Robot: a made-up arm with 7 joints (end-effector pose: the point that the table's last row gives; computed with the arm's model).
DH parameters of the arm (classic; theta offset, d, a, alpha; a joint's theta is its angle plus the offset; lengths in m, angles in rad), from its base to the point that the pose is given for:
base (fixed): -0.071 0 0 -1.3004
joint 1: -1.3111 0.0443 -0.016 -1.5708
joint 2: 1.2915 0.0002 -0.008 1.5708
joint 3: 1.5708 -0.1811 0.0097 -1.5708
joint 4: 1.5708 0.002 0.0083 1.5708
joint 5: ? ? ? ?
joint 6: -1.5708 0 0.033 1.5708
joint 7: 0 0.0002 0 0
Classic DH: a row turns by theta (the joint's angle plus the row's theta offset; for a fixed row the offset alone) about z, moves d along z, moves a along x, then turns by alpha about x.
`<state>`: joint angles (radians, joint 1 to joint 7).
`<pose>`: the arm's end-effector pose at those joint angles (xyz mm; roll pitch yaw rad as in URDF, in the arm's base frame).
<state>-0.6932 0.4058 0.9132 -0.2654 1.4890 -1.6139 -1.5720</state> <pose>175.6 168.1 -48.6 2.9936 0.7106 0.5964</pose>
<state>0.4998 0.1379 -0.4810 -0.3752 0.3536 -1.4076 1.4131</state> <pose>0.9 13.4 -163.1 -1.0233 -0.3058 1.0358</pose>
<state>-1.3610 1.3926 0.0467 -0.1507 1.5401 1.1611 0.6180</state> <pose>124.3 169.3 168.9 -0.7692 -0.5701 -2.7818</pose>
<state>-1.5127 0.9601 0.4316 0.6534 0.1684 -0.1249 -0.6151</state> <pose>241.6 233.5 129.3 0.7813 -0.6749 -0.1539</pose>
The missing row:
joint 5: 0 0.1322 0.0002 -1.5708
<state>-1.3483 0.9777 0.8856 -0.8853 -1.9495 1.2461 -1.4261</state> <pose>69.4 112.9 96.6 0.5774 0.6914 -2.3587</pose>
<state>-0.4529 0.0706 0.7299 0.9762 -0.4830 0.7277 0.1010</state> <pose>134.4 104.5 -308.9 -1.6914 1.2677 -0.7273</pose>
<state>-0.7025 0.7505 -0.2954 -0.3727 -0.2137 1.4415 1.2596</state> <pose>216.6 94.6 -79.2 0.9765 -0.3899 1.0046</pose>
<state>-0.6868 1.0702 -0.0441 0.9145 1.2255 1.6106 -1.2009</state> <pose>172.7 300.0 -67.9 1.6803 0.5539 2.2348</pose>
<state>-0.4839 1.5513 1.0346 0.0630 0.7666 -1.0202 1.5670</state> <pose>96.2 217.8 146.7 -2.7596 -0.2882 -2.4768</pose>
